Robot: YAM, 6 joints.
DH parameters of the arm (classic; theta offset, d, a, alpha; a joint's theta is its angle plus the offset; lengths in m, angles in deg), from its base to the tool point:
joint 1: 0 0.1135 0.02 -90
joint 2: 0 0 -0.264 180
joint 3: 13.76 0 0.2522 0
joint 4: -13.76 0 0.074 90
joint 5: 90 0 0 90
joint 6: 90 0.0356 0 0
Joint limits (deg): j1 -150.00..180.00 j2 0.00..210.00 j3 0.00..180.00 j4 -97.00..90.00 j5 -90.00..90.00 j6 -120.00..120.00
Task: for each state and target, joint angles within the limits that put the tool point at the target. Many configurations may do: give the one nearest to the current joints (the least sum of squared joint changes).
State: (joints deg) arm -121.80 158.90 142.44 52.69 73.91 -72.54
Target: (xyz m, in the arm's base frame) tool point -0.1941 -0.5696 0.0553
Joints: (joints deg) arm -105.63 175.35 139.17 47.29 69.99 -72.54
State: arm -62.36 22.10 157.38 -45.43 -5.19 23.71
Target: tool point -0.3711 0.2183 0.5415
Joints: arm -30.36 40.76 166.90 -4.40 -1.34 23.71
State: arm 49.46 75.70 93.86 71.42 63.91 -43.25
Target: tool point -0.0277 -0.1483 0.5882
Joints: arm 66.80 42.60 97.88 80.93 67.85 -43.25
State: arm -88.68 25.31 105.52 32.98 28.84 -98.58
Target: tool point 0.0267 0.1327 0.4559
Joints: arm -108.56 0.60 56.81 21.00 28.39 -98.58
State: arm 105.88 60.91 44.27 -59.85 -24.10 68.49
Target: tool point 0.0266 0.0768 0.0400
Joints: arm 68.35 98.98 12.81 -34.76 -5.82 68.49
